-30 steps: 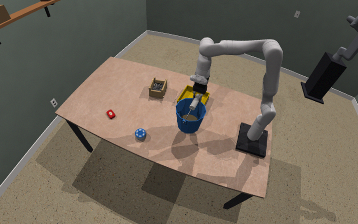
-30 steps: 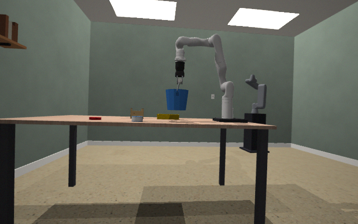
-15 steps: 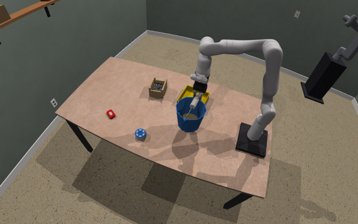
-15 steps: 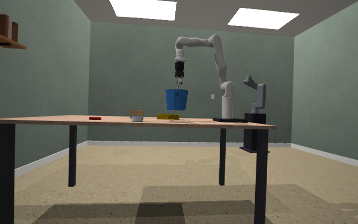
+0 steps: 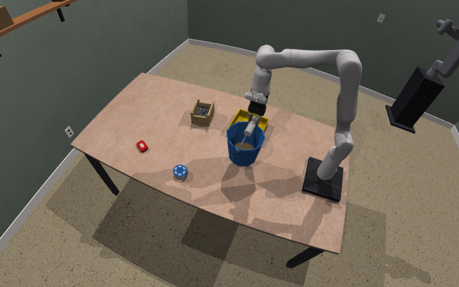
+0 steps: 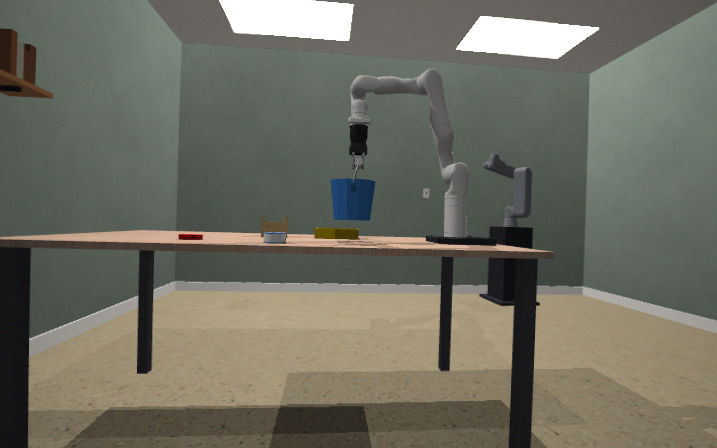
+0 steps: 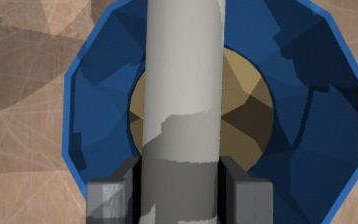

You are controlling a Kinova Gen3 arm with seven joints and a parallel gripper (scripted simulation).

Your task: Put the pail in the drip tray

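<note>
The blue pail lies 100 mm below my hand, 20 mm to the left of it and 20 mm ahead of it. Round my hand: white round tin: 310 mm ahead, 300 mm below, 200 mm to the left; then red flat item: 610 mm ahead, 310 mm below, 110 mm to the left; then yellow drip tray: 310 mm below, 250 mm to the right, 60 mm ahead.
</note>
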